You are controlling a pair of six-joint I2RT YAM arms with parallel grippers.
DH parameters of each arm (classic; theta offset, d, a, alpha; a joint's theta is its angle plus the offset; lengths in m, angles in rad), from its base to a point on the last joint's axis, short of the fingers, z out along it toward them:
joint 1: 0 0.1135 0.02 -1.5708
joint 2: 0 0 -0.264 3.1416
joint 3: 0.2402 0 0.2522 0
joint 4: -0.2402 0 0.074 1.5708
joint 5: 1.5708 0 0 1.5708
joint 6: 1.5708 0.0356 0 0
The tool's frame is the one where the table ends.
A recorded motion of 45 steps. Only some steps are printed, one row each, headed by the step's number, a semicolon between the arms.
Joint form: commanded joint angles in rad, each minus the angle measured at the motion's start. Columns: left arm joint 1, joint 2, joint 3, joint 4, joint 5, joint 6; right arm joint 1, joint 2, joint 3, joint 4, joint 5, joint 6.
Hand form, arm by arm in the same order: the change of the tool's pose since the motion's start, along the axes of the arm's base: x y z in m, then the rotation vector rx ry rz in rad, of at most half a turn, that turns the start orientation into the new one. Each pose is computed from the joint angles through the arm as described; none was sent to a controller.
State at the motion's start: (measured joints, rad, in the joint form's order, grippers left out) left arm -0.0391 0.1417 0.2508 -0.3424 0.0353 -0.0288; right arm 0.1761 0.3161 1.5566 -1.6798 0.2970 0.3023
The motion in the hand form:
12: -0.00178 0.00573 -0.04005 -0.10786 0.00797 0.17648; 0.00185 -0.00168 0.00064 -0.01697 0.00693 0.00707
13: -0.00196 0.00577 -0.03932 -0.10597 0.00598 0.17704; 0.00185 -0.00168 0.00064 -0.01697 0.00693 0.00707
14: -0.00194 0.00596 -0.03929 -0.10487 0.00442 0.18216; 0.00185 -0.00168 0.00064 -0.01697 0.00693 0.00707
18: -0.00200 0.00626 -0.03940 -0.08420 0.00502 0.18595; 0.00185 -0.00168 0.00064 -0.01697 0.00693 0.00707
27: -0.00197 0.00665 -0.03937 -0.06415 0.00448 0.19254; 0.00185 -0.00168 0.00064 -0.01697 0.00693 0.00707
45: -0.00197 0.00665 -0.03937 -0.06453 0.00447 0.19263; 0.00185 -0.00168 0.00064 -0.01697 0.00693 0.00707
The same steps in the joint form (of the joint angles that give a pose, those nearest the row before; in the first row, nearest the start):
12: 0.0069 -0.1373 -0.1499 0.0035 -0.1396 -0.1449; 0.0141 0.0053 0.0000 -0.0011 0.0130 -0.0114
13: 0.0068 -0.1377 -0.1476 0.0027 -0.1408 -0.1431; 0.0141 0.0053 0.0000 -0.0011 0.0130 -0.0114
14: 0.0069 -0.1380 -0.1480 0.0039 -0.1461 -0.1431; 0.0141 0.0053 0.0000 -0.0011 0.0130 -0.0114
18: 0.0069 -0.1381 -0.1480 0.0027 -0.1545 -0.1240; 0.0141 0.0053 0.0000 -0.0011 0.0130 -0.0114
27: 0.0069 -0.1373 -0.1480 0.0034 -0.1656 -0.1060; 0.0141 0.0053 0.0000 -0.0011 0.0130 -0.0114
45: 0.0069 -0.1373 -0.1480 0.0034 -0.1656 -0.1064; 0.0141 0.0053 0.0000 -0.0011 0.0130 -0.0114

